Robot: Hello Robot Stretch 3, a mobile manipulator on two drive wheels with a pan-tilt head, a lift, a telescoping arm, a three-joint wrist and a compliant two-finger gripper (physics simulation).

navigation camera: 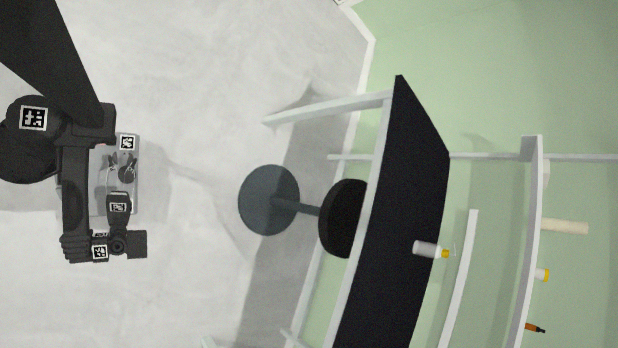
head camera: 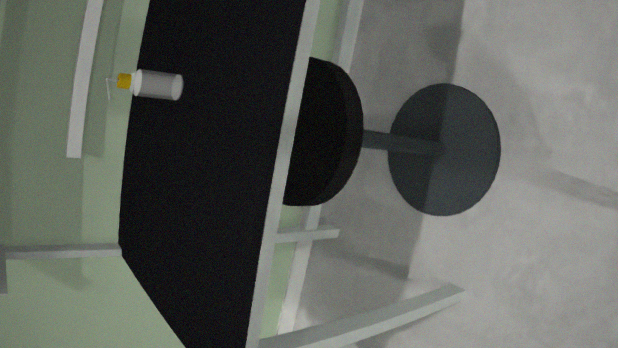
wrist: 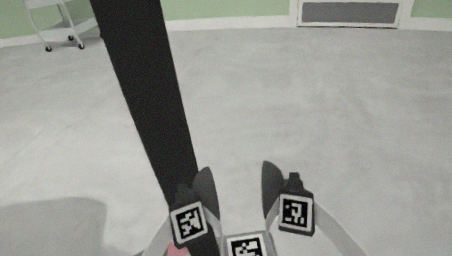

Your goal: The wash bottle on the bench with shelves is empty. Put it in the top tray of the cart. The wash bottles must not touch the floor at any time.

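Pixels of known places: gripper, between the fingertips: (navigation camera: 123,153); robot's base, origin of its link: (navigation camera: 126,172).
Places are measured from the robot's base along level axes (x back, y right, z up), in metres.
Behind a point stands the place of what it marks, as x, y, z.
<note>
The wash bottle (head camera: 157,85) {-0.910, 0.232, 0.977} (navigation camera: 426,249) {-0.910, 0.232, 0.975}, whitish with a yellow cap and thin spout, stands upright on the black top of the bench (head camera: 200,175) {-0.807, 0.037, 0.915} (navigation camera: 400,175) {-0.726, -0.052, 0.915}, towards its back edge; the views are turned sideways. My gripper (navigation camera: 120,165) {0.010, -0.078, 0.404} (wrist: 237,183) {0.010, -0.078, 0.404} is open, its fingers apart with nothing between them. It is over the robot's base, well away from the bench and bottle. Part of a white wheeled cart (wrist: 60,34) shows far off at the upper left of the wrist view; the contents of its top tray cannot be seen.
A stool with a black seat (head camera: 325,135) (navigation camera: 345,220) and round base (head camera: 465,150) (navigation camera: 255,200) stands at the bench's front. A white rail (head camera: 82,80) {-1.267, 0.318, 1.087} (navigation camera: 460,275) {-1.232, 0.431, 1.080} and a shelf (navigation camera: 531,225) holding several items are above the bench top. The dark mast (wrist: 145,85) crosses the wrist view.
</note>
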